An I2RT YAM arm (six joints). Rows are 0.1 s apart.
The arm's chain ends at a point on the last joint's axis. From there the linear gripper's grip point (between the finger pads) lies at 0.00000 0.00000 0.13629 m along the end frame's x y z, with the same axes.
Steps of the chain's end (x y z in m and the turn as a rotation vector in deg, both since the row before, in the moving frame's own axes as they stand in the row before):
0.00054 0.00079 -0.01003 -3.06 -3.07 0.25
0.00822 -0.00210 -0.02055 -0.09 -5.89 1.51
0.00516 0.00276 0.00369 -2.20 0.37 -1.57
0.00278 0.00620 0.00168 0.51 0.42 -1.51
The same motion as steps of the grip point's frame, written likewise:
-0.00677 0.00805 -0.01042 -3.06 -3.07 0.25
-0.00577 -0.00207 -0.02127 -0.09 -5.89 1.51
0.00611 0.00798 0.00359 -2.20 0.37 -1.57
0.00376 0.00497 0.00167 0.51 0.42 -1.51

